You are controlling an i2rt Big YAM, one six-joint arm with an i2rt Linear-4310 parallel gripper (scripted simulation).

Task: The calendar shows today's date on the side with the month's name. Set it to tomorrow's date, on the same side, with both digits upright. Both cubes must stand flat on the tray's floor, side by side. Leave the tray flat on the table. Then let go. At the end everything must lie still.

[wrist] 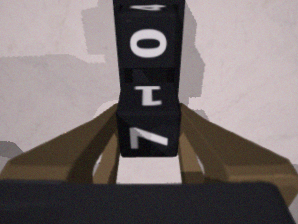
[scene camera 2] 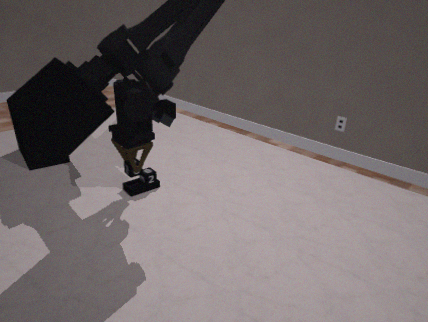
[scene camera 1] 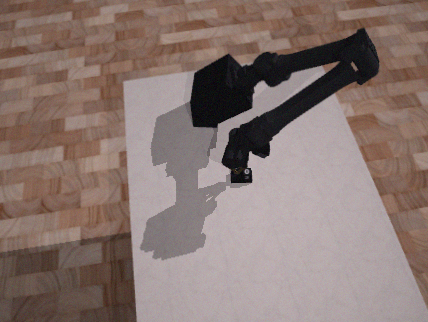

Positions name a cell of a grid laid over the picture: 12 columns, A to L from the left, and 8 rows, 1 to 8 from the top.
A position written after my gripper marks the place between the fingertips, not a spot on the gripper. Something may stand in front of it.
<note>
In view: my gripper (scene camera 2: D5), a cube (wrist: F2) and a cube (wrist: F5).
My gripper shows as well in the wrist view (wrist: F5).
</note>
